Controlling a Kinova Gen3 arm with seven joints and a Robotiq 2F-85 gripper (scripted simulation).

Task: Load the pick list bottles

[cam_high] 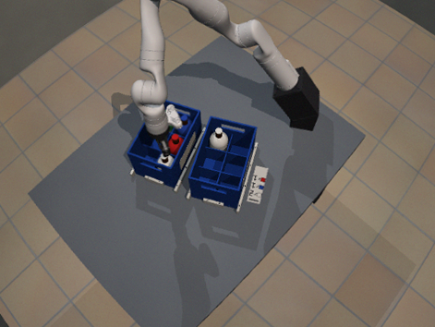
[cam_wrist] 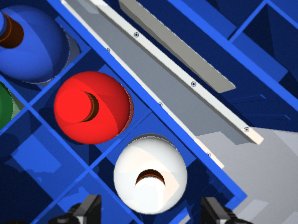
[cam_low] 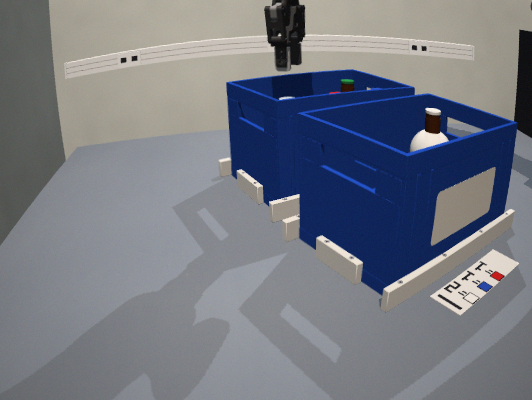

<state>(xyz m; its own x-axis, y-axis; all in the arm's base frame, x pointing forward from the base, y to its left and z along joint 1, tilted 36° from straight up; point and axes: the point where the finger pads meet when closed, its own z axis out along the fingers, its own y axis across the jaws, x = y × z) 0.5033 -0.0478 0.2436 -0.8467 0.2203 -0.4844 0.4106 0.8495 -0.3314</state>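
Right now my hand is 140 mm above the red-label bottle, 80 mm past it and 30 mm to the left of it. From my hand the other things lie so: white bottle (210 mm behind, 140 mm below, 80 mm to the left); then green-label bottle (140 mm to the right, 140 mm below, 140 mm behind); then blue-label bottle (170 mm behind, 140 mm below, 60 mm to the right).
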